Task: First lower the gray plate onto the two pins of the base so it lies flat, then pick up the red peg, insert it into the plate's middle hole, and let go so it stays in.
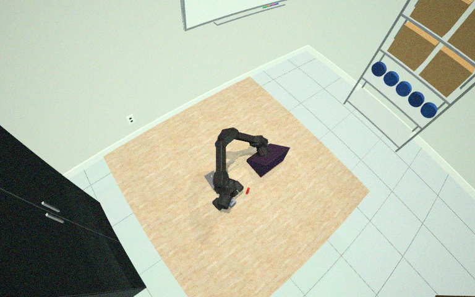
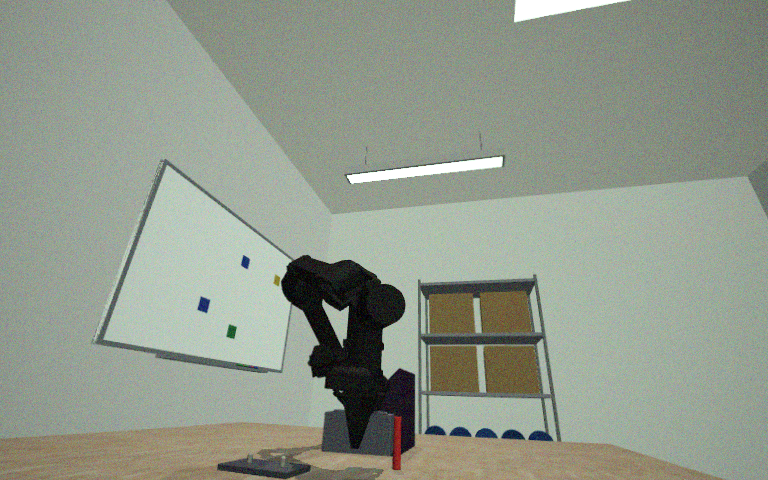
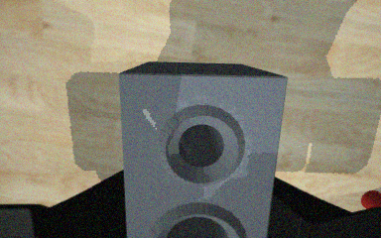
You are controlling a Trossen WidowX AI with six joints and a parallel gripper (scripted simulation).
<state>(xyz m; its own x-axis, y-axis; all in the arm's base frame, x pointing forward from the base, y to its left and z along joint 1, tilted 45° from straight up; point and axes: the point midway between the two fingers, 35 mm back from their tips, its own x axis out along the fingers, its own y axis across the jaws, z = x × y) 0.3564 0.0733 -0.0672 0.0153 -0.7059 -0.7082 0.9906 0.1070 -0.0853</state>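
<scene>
Right now my gripper tip is 1 cm past the base, 15 cm to the left of it and 4 cm above it. Round my gripper tip: red peg 13 cm behind, 3 cm to the left; then gray plate 3 cm above.
</scene>
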